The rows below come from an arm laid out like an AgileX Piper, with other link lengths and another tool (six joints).
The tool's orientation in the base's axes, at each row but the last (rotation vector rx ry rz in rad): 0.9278 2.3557 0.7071; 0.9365 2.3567 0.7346; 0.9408 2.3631 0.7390; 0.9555 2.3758 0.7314; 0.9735 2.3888 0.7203
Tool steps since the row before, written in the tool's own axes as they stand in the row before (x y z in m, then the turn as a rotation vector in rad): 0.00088 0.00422 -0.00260 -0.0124 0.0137 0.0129; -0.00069 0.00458 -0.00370 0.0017 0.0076 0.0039; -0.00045 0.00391 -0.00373 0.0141 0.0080 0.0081; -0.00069 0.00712 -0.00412 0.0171 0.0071 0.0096; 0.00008 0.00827 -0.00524 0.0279 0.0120 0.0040
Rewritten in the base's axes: -0.00023 0.00258 0.00432 0.0222 0.0033 0.0023; 0.00028 0.00124 0.00579 0.0048 0.0071 0.0016; -0.00017 0.00096 0.00533 -0.0004 0.0176 -0.0042; 0.00139 0.00265 0.00769 -0.0019 0.0197 -0.0065; 0.00097 0.00360 0.00905 -0.0097 0.0290 -0.0016
